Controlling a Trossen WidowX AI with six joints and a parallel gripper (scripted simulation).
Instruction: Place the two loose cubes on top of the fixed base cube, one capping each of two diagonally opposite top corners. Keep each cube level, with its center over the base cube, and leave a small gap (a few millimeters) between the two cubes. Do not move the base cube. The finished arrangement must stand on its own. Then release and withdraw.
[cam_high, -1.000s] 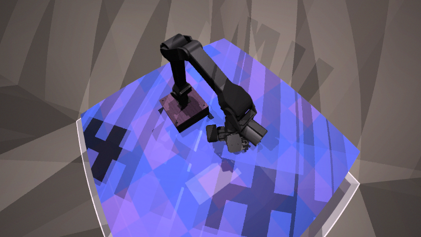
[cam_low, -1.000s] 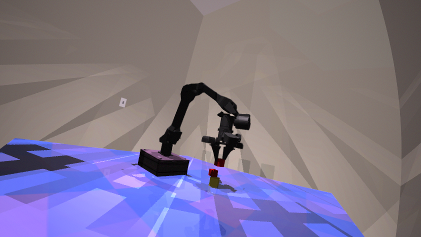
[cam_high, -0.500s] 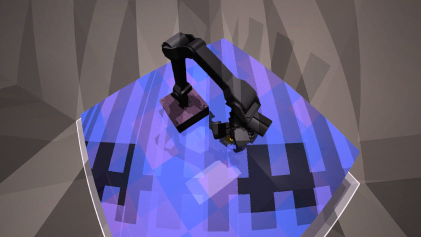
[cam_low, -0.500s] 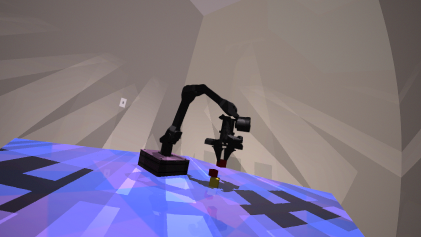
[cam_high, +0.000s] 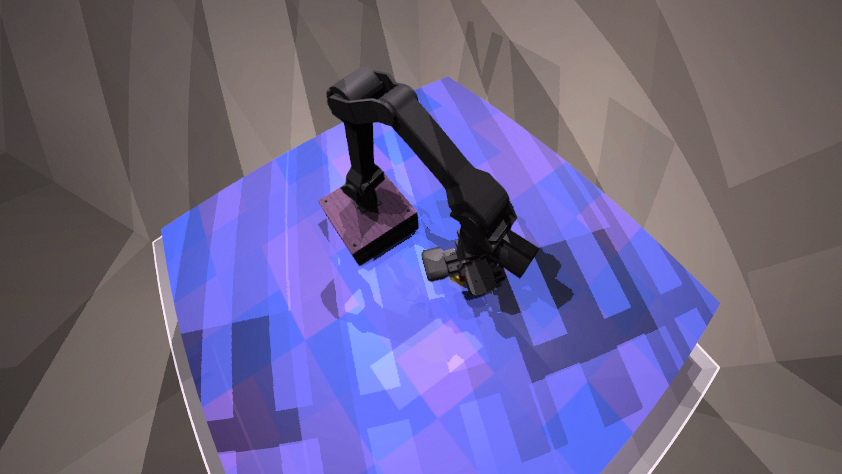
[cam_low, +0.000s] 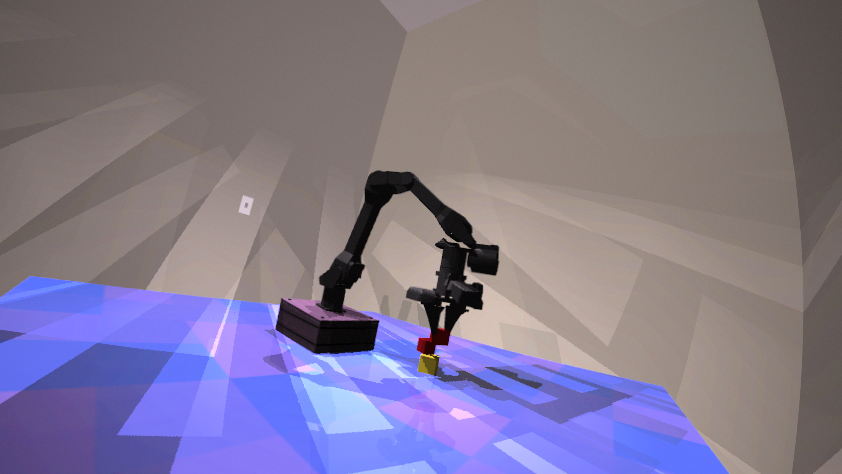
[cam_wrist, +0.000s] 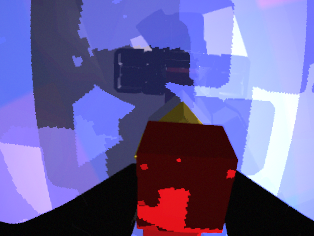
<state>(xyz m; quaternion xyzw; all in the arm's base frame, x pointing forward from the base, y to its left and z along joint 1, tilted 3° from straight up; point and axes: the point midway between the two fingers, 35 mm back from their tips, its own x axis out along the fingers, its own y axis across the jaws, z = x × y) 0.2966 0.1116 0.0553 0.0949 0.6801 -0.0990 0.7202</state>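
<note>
Right now my gripper tip is 20 mm past the yellow cube, 10 mm to the right of it and 70 mm above it. The rest, counted from my gripper tip: red cube right at my gripper tip.
</note>
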